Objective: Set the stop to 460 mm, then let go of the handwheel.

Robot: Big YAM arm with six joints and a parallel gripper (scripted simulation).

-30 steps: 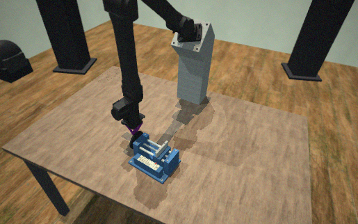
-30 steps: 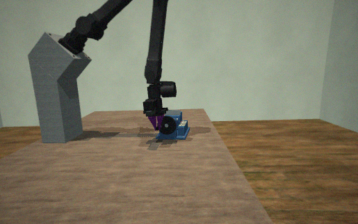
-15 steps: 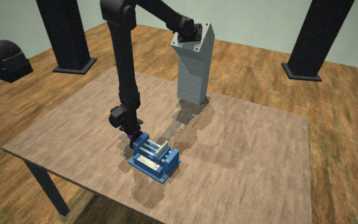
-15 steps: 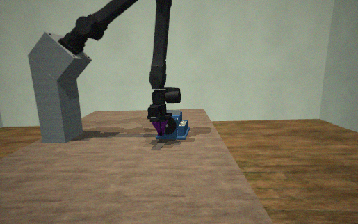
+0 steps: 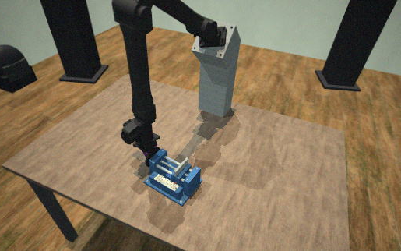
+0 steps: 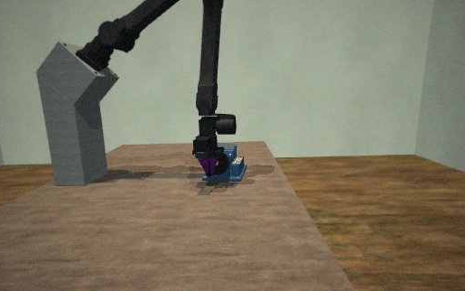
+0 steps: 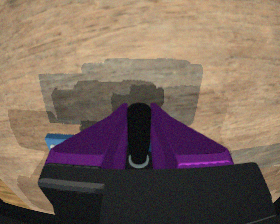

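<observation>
Now: hand 10 mm to the right of the dark handle and 10 mm short of it. Round my hand: black handwheel 20 mm to the left, 20 mm ahead, 10 mm above; stop fixture 160 mm to the left, 110 mm ahead, 40 mm above.
</observation>
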